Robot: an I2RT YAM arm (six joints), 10 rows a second.
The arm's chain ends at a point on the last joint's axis. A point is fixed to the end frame.
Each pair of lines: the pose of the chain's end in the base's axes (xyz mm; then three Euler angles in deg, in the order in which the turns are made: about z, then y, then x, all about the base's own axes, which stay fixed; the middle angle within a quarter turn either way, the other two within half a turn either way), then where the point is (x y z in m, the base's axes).
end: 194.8 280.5 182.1 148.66 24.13 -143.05
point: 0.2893 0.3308 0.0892
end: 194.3 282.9 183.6 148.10 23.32 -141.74
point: 0.2874 0.3364 0.0911
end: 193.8 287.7 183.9 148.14 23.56 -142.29
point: 0.2874 0.3401 0.0912
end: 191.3 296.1 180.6 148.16 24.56 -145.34
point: 0.2867 0.3425 0.0866
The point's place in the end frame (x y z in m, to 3 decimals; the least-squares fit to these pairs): -0.029 -0.036 0.134
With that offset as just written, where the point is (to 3 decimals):
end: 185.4 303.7 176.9 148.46 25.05 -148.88
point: 0.282 0.344 0.081
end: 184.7 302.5 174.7 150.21 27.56 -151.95
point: 0.285 0.334 0.080
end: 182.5 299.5 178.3 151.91 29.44 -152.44
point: 0.285 0.328 0.085
